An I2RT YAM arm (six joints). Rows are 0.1 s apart.
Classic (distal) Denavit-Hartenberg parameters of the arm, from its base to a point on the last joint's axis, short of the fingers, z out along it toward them. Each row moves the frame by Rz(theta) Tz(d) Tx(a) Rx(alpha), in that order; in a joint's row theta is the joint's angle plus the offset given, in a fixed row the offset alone. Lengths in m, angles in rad.
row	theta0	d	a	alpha
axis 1	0	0.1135	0.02	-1.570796
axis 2	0	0	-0.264	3.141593
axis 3	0.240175	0	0.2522	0
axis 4	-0.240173	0	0.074	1.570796
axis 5	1.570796	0	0	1.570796
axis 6	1.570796	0.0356	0	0
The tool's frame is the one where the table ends.
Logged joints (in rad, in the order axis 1, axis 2, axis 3, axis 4, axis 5, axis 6), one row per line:
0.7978 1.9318 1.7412 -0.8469 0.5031 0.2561
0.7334 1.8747 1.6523 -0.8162 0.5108 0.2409
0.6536 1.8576 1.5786 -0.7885 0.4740 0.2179
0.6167 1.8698 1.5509 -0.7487 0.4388 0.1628
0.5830 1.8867 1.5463 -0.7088 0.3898 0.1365
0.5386 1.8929 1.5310 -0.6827 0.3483 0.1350
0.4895 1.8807 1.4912 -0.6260 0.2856 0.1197
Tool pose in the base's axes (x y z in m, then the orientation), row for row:
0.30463 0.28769 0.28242 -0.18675 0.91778 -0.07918 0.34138
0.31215 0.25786 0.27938 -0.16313 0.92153 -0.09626 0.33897
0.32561 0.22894 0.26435 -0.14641 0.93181 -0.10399 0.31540
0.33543 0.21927 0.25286 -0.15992 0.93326 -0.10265 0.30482
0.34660 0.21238 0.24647 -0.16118 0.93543 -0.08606 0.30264
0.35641 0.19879 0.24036 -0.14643 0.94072 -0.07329 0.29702
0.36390 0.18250 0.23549 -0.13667 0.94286 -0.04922 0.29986
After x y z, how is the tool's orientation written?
As a quaternion, x y z w.
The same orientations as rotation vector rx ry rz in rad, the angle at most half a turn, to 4 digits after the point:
-0.4858 2.3872 -0.2060
-0.4248 2.3998 -0.2507
-0.3857 2.4547 -0.2739
-0.4235 2.4714 -0.2718
-0.4273 2.4798 -0.2281
-0.3893 2.5008 -0.1948
-0.3628 2.5030 -0.1307

